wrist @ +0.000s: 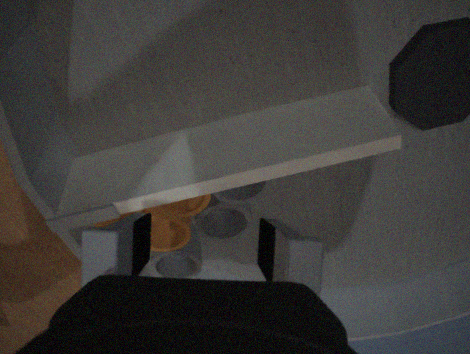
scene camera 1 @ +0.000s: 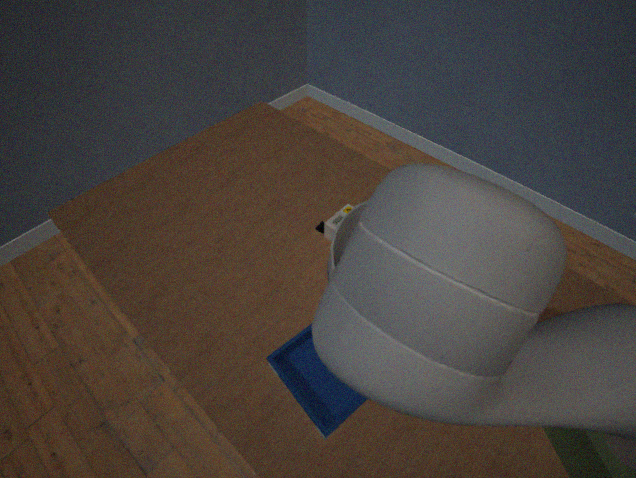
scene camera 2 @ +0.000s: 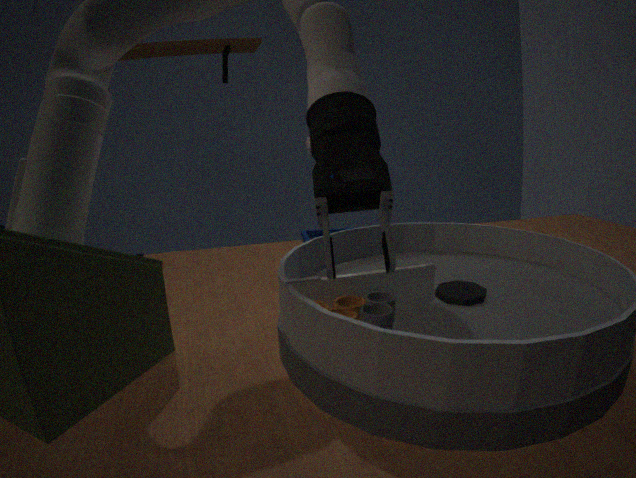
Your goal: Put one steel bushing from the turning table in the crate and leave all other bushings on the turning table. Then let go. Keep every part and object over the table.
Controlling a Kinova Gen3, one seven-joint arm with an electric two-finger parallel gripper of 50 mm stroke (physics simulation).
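Frame: origin at the arm's base, x ahead, y left, z up, level; metres.
Seen in the pictures: gripper, fingertip midpoint: (wrist: 204,239) (scene camera 2: 361,271); arm's base, link origin: (scene camera 2: 47,244).
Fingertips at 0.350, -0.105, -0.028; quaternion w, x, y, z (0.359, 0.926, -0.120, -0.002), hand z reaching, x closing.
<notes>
Pixels of each thing's top centre, then the offset from my fingertips to it, as dx, dy, dz. "pt": a spot on its surface instead.
- upright divider, surface spot: (wrist: 280,135) (scene camera 2: 390,285) pt +0.043, +0.030, -0.029
- steel bushing, top centre: (wrist: 176,267) -0.029, -0.058, -0.030
- shallow blue tray, top centre: (scene camera 1: 323,370) +0.109, +0.372, -0.058
- black disc, top centre: (wrist: 448,80) (scene camera 2: 461,289) +0.136, +0.033, -0.047
- white block, surface spot: (scene camera 1: 335,222) pt +0.366, +0.080, -0.050
The turning table (scene camera 2: 462,370) (wrist: 410,200) is a round grey pan with a raised rim and an upright divider (scene camera 2: 411,280) (wrist: 280,135). Grey steel bushings (scene camera 2: 377,314) (wrist: 223,221) stand close together beside the divider, next to orange bushings (scene camera 2: 349,302) (wrist: 172,235). Another steel bushing (wrist: 176,264) is nearer the gripper body, and one more is partly hidden by the divider. My gripper (scene camera 2: 360,273) (wrist: 204,239) is open and empty, with its fingertips above the bushings. A dark green box (scene camera 2: 92,328) and a shallow blue tray (scene camera 1: 293,367) show; which is the crate I cannot tell.
A black disc (scene camera 2: 460,292) (wrist: 432,75) sits at the middle of the turning table. A white block (scene camera 1: 335,222) with a yellow sticker and black tip stands by its rim. The arm hides most of the turning table in scene camera 1 and covers part of the blue tray.
</notes>
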